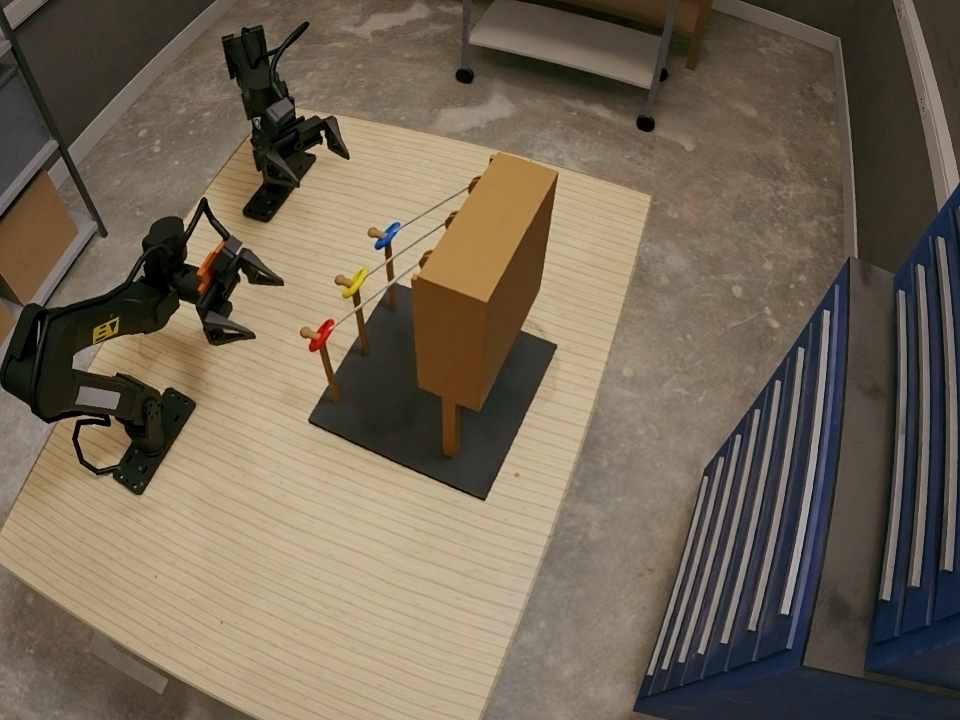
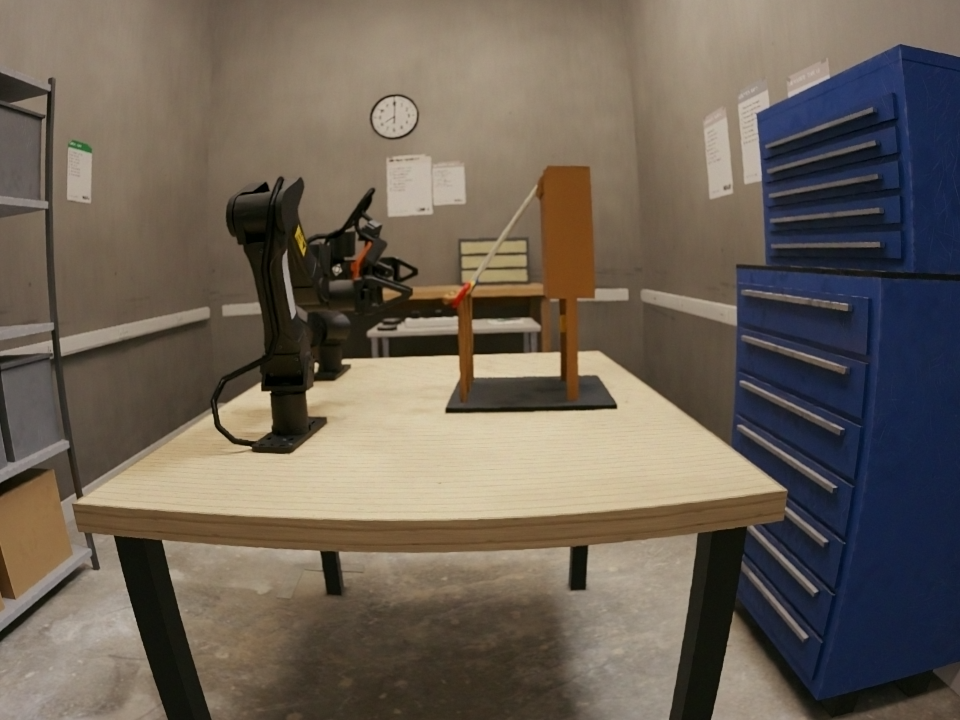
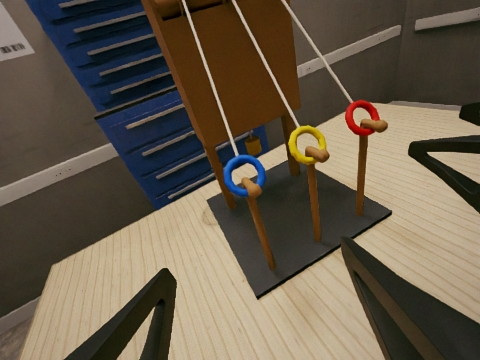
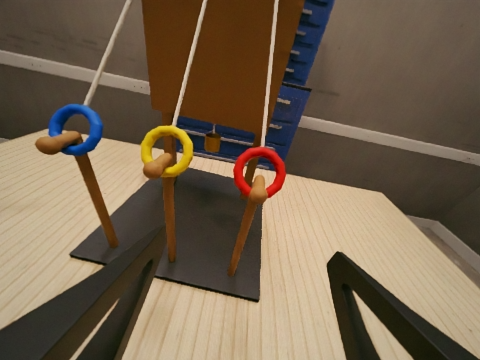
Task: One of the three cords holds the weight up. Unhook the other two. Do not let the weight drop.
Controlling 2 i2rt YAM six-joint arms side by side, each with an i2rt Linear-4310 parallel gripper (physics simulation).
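Places are measured from the left arm's base along level axes (x ahead, y left, z up), in metres.
Pixels of known places: left gripper, fingertip midpoint: (image 1: pixel 324 170) (image 2: pixel 406 272) (image 3: pixel 250 260); right gripper, fingertip midpoint: (image 1: pixel 269 308) (image 2: pixel 411 292) (image 3: pixel 436 128) (image 4: pixel 251 245); left arm's base, link origin: (image 1: pixel 280 185) (image 2: pixel 331 374); right arm's base, link origin: (image 1: pixel 154 441) (image 2: pixel 292 436).
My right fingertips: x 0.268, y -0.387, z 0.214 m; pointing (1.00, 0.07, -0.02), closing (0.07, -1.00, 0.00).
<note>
For each thing: its top centre in the pictures, then the offset to it from my right fingertips. Level surfaces: height alone.
- Blue ring, top centre: (image 3: pixel 240 160) (image 4: pixel 67 106) (image 1: pixel 386 226) 0.190 m left, 0.099 m ahead, 0.016 m up
- yellow ring, top centre: (image 4: pixel 166 129) (image 1: pixel 353 273) (image 3: pixel 306 129) 0.092 m left, 0.096 m ahead, 0.016 m up
- red ring, top centre: (image 4: pixel 265 153) (image 1: pixel 319 326) (image 3: pixel 363 102) (image 2: pixel 461 282) 0.006 m right, 0.092 m ahead, 0.016 m up
- brass weight, top centre: (image 2: pixel 568 315) (image 4: pixel 213 135) (image 3: pixel 251 139) 0.085 m left, 0.296 m ahead, 0.057 m down
- wooden table, surface height: 0.214 m down
Blue ring (image 1: pixel 386 234) (image 3: pixel 228 176) (image 4: pixel 98 131), yellow ring (image 1: pixel 355 282) (image 3: pixel 293 145) (image 4: pixel 188 150) and red ring (image 1: pixel 321 334) (image 3: pixel 349 117) (image 4: pixel 281 172) each hang around a wooden peg, with a straight pale cord running up to the brown box (image 1: pixel 465 325) (image 2: pixel 568 232). The brass weight (image 3: pixel 253 145) (image 4: pixel 212 142) hangs below the box, above the base. The box hides which cord bears it. My left gripper (image 1: pixel 322 170) (image 3: pixel 250 260) is open and empty, back from the blue peg. My right gripper (image 1: pixel 268 310) (image 4: pixel 251 245) is open and empty, back from the yellow and red pegs.
The pegs and the box's legs stand on a dark base plate (image 1: pixel 387 434) (image 2: pixel 527 404) (image 3: pixel 255 287) on the wooden table (image 1: pixel 255 558) (image 2: pixel 434 480). A blue drawer cabinet (image 1: pixel 736 682) (image 2: pixel 907 465) stands beyond the table. A white cart (image 1: pixel 566 46) stands behind it.
</note>
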